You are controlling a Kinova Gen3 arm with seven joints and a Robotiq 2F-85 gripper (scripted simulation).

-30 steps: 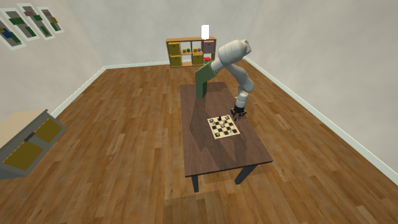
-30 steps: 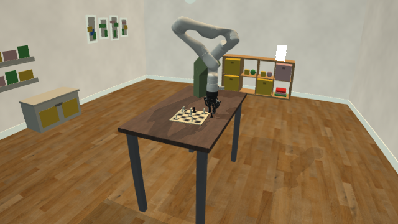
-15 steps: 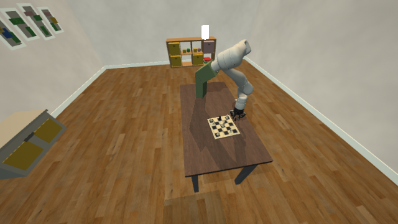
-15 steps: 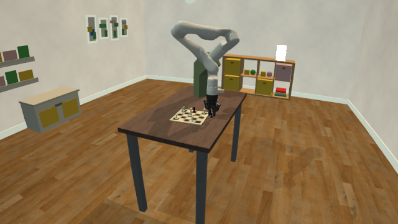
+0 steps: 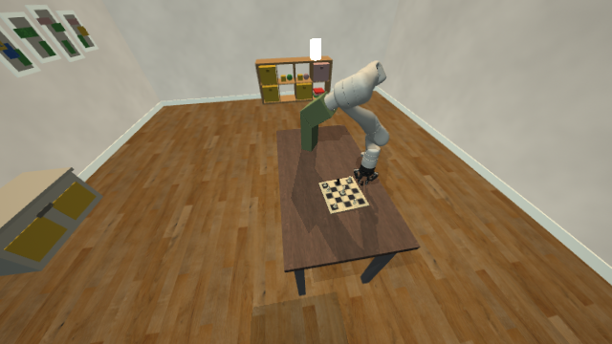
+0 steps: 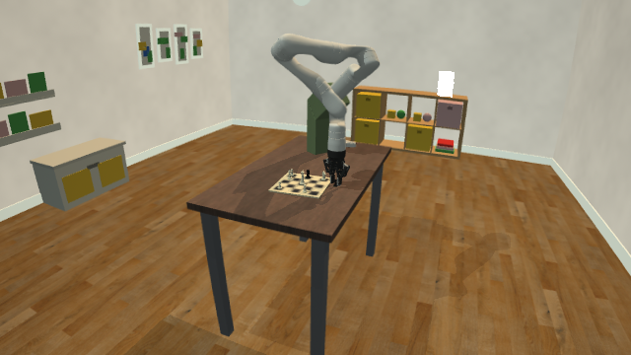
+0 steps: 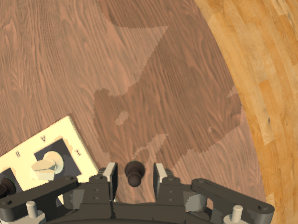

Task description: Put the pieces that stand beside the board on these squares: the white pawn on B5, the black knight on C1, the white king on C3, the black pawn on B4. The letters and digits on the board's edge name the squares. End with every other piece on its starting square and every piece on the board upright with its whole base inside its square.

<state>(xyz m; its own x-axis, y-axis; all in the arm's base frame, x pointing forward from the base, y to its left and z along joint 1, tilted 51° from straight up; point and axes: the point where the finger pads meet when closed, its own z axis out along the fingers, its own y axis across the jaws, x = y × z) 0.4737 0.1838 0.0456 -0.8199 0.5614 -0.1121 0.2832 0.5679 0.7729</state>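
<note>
My gripper is now 1 cm above the black pawn. From my hand the other things lie so: black knight 14 cm to the right, 2 cm behind, 1 cm below; chessboard 13 cm to the right, 6 cm ahead, 2 cm below; white king 13 cm to the right, 6 cm ahead, 1 cm above.
</note>
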